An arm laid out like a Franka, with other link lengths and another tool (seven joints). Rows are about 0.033 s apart.
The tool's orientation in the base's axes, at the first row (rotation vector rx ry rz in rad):
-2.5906, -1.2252, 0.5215
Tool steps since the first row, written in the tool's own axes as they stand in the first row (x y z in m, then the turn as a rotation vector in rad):
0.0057, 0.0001, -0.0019, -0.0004, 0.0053, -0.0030
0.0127, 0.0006, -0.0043, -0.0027, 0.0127, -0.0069
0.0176, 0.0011, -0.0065, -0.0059, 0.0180, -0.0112
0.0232, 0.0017, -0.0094, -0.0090, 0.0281, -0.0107
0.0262, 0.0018, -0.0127, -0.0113, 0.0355, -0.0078
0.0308, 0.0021, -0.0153, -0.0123, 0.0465, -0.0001
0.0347, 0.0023, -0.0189, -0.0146, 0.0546, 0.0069
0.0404, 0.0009, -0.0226, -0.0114, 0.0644, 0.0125
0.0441, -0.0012, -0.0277, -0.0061, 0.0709, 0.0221
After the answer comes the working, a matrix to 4 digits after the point.
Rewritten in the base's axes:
0.0042, 0.0043, 0.0004, 0.0047, -0.0038, 0.0010
0.0096, 0.0093, 0.0009, 0.0101, -0.0104, 0.0024
0.0138, 0.0127, 0.0017, 0.0137, -0.0164, 0.0052
0.0187, 0.0165, 0.0029, 0.0187, -0.0251, 0.0019
0.0219, 0.0186, 0.0052, 0.0213, -0.0314, -0.0029
0.0258, 0.0219, 0.0065, 0.0253, -0.0386, -0.0135
0.0297, 0.0246, 0.0088, 0.0267, -0.0451, -0.0222
0.0336, 0.0297, 0.0114, 0.0331, -0.0484, -0.0315
0.0364, 0.0336, 0.0160, 0.0368, -0.0479, -0.0436

The tool's axes in the first row as the columns of a matrix, in the base's axes (rounded; the answer above uses it unrounded):
0.5875, 0.6978, -0.4097
0.7791, -0.6247, 0.0531
-0.2189, -0.3504, -0.9107

